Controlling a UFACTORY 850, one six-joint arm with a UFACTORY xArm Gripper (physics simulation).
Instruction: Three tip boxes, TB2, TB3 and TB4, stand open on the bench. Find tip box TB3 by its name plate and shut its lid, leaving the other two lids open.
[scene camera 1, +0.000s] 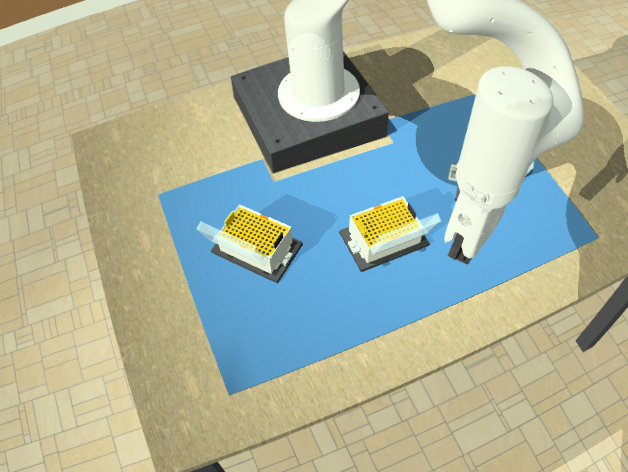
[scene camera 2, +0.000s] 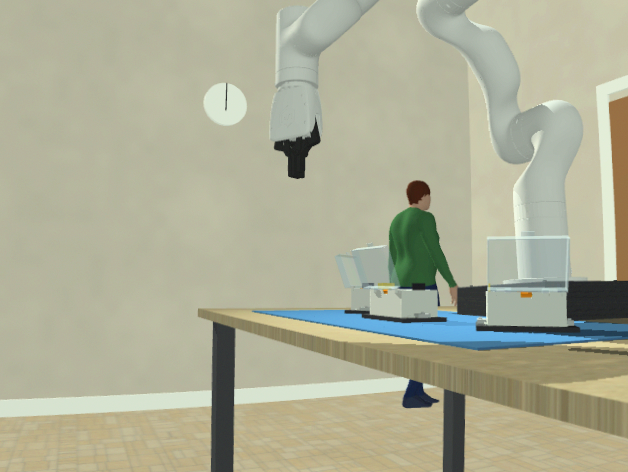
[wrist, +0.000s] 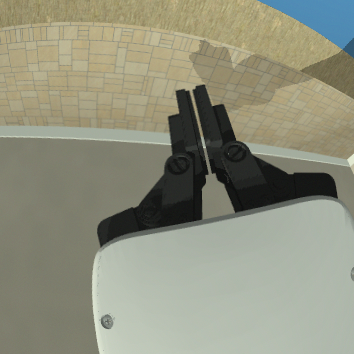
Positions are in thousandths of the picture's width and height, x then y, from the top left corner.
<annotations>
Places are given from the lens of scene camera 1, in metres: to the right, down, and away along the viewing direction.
my gripper (scene camera 1: 735, 543): 0.22, 0.03, 0.87
tip box (scene camera 1: 443, 556): -0.07, 0.05, 1.18
</annotations>
